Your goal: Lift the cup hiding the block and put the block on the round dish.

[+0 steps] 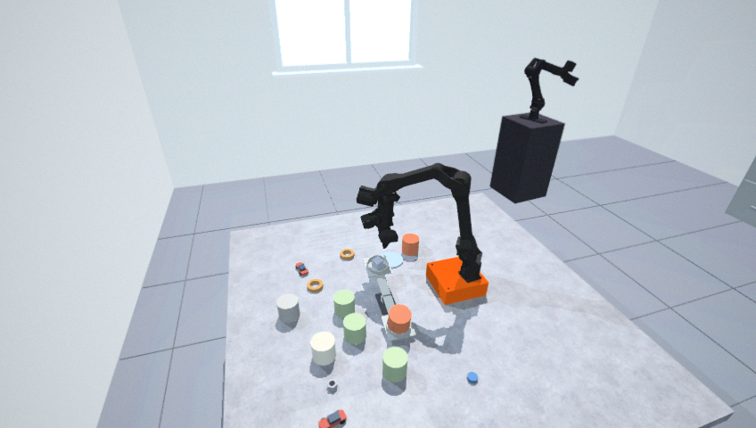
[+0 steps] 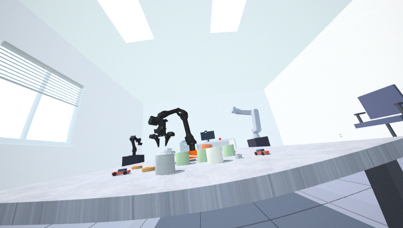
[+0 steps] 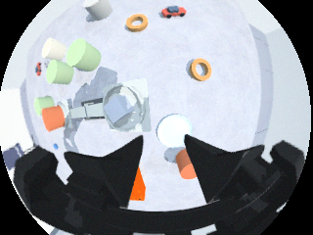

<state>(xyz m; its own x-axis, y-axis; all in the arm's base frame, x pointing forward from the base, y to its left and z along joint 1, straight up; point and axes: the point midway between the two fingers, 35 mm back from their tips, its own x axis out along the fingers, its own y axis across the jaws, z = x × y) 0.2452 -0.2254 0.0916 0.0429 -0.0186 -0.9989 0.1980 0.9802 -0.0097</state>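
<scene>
Now: gripper tip 6 cm to the right of the small pale block, 5 cm short of it and 3 cm above it. From my gripper tip the other things lie so: small balance (18 cm to the left, 8 cm below, 7 cm ahead); then pale blue round dish (12 cm below, 5 cm behind, 3 cm to the right); then small grey nut (42 cm to the left, 34 cm ahead, 11 cm below).
</scene>
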